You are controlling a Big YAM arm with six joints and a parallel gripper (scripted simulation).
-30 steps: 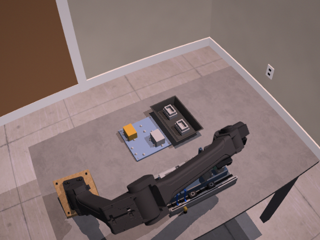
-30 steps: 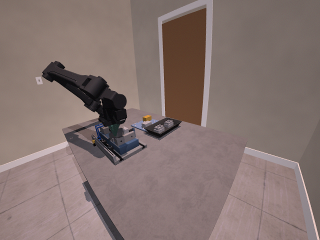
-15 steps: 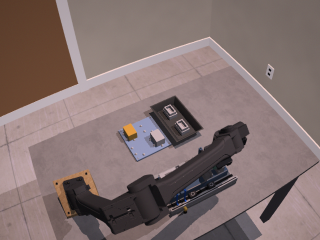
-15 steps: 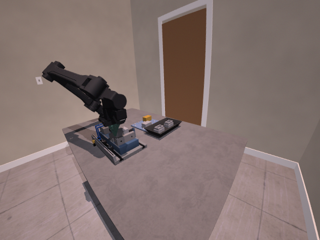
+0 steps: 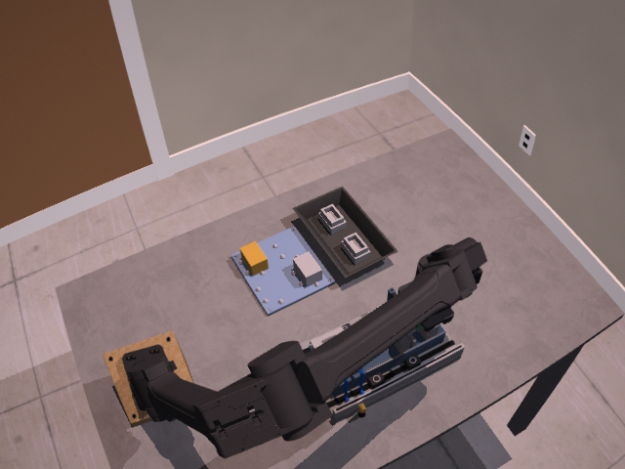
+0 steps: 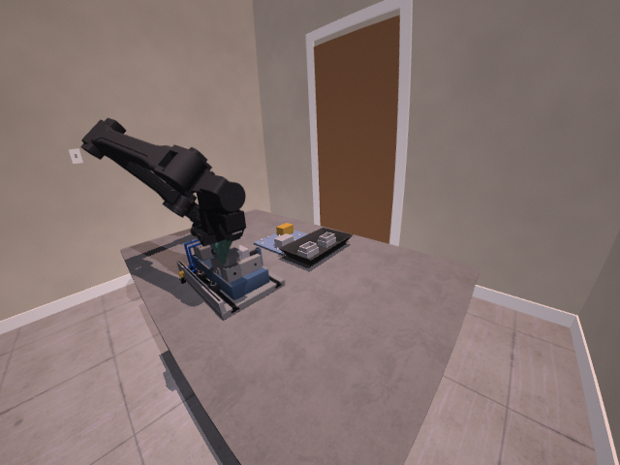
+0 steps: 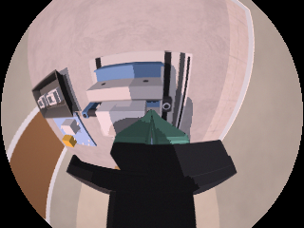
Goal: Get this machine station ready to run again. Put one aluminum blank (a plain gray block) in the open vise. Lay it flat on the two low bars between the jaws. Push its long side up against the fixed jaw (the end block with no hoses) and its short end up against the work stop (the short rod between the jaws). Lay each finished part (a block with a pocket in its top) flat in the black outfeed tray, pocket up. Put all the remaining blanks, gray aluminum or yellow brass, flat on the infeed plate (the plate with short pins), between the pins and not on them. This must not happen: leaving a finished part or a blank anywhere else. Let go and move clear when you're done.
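Right now my hand is 70 mm above the gray rail, 60 mm to the left of it and 60 mm past it. The rest, counted from my hand: yellow brass blank 350 mm to the left, 240 mm behind, 80 mm below; blue vise 70 mm behind, 60 mm below, 30 mm to the left.
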